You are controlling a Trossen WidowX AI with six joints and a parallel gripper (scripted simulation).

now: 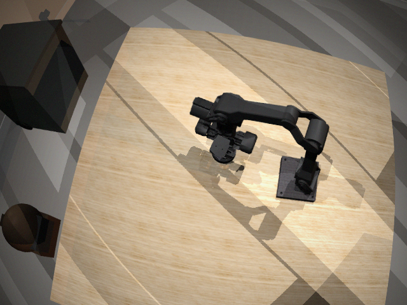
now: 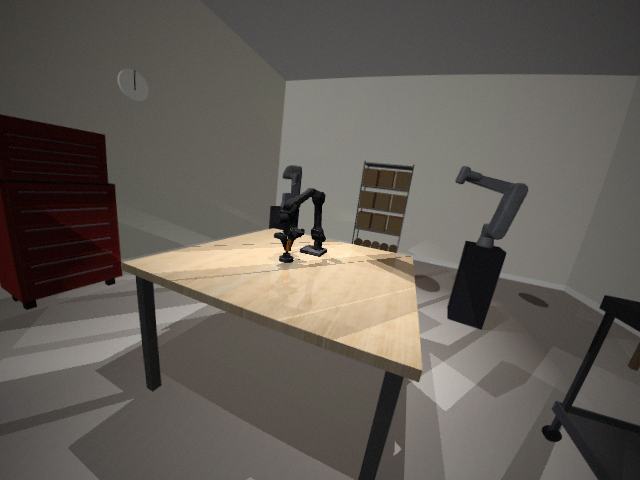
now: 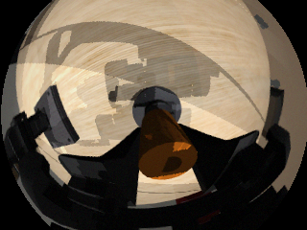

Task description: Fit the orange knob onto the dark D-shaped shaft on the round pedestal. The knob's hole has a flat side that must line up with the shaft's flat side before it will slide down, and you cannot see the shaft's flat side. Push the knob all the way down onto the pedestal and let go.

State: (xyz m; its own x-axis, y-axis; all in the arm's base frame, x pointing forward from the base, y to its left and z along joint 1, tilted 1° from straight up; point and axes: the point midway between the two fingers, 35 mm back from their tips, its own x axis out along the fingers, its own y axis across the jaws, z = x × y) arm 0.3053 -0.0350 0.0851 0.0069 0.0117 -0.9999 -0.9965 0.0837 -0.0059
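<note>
Right now the dark round pedestal is 40 mm below my gripper tip. Round my gripper tip: orange knob: 20 mm above.
</note>
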